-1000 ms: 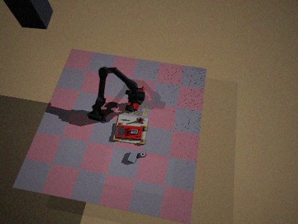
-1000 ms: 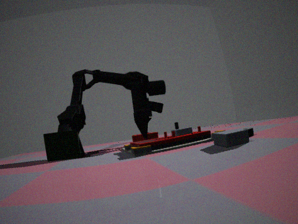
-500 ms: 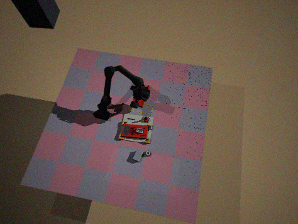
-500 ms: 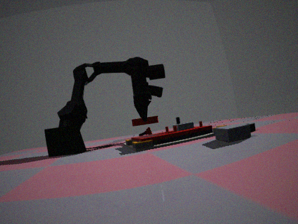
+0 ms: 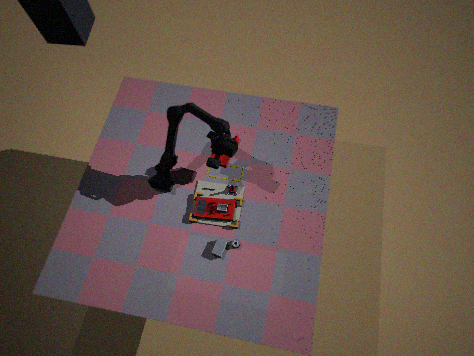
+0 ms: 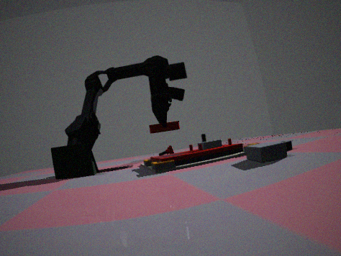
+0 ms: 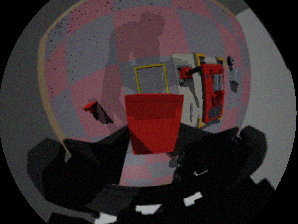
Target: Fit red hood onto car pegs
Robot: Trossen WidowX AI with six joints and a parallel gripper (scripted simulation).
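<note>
Now: gripper tip 40 mm short of the grey engine block, 240 mm to the left of it and 80 mm above it. Round my gripper tip: red hood (10 mm above).
</note>
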